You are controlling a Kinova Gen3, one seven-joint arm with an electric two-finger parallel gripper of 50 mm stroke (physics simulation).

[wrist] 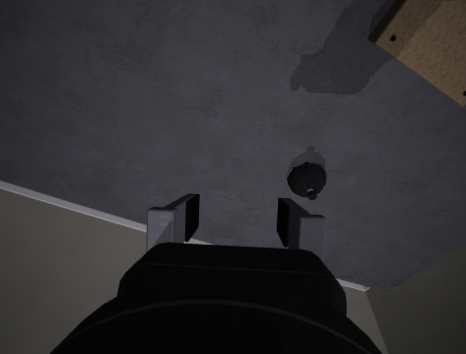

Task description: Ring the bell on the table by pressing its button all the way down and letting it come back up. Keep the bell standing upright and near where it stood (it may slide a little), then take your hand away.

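Places are measured from the arm's base along level axes (x left, y back, z up), in metres.
Where they show: gripper, fingertip midpoint: (238,212).
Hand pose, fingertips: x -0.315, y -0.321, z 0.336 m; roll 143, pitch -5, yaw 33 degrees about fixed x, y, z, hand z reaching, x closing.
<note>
After its pixels a point has its place.
The bell (306,178) @[x -0.044, y -0.439, z 0.016 m] is a small, dark, rounded dome with a small knob-like button on it. It stands upright on the dark grey table right of the view's middle, with its shadow beside it. My gripper (238,212) @[x -0.315, y -0.321, z 0.336 m] is open, with its two fingers wide apart and no object between them. In the view the bell lies above and to the right of the right fingertip, apart from it. The gripper looks to be above the table; its exact height over the bell cannot be told.
A brown wooden block or box (435,47) @[x -0.049, y -0.125, z 0.006 m] with small dark holes is at the top right corner. A large shadow falls beside it on the table (150,110) @[x -0.374, y -0.492, z -0.021 m]. The table's pale edge (75,206) @[x -0.427, y -0.814, z -0.020 m] runs across the lower left and shows again at the lower right.
</note>
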